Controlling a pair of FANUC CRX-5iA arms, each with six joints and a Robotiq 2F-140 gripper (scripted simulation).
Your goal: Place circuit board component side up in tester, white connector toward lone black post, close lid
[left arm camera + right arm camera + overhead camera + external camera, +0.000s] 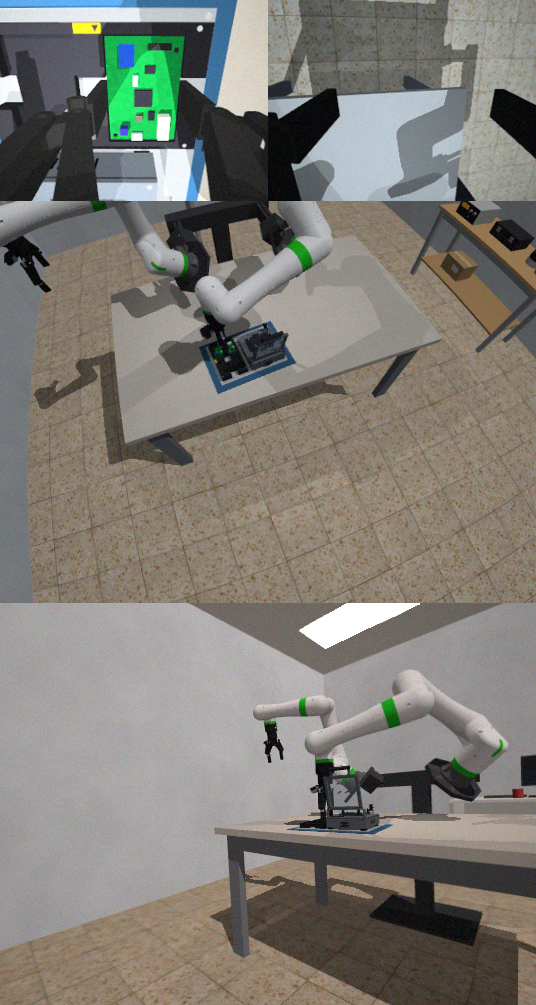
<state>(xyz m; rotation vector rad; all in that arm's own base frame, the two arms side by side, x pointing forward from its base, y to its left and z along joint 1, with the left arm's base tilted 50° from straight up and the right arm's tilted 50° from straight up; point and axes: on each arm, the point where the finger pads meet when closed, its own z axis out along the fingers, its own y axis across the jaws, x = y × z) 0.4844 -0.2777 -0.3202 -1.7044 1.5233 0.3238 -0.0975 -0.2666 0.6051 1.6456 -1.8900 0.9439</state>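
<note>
My left gripper is now 50 mm short of the black tray, 10 mm to the right of it and 30 mm above it. From my left hand the other things lie so: black fitting 50 mm behind, 220 mm to the left, 40 mm above; green circuit board 20 mm below; clear lid 140 mm ahead, 210 mm to the left, 140 mm above.
</note>
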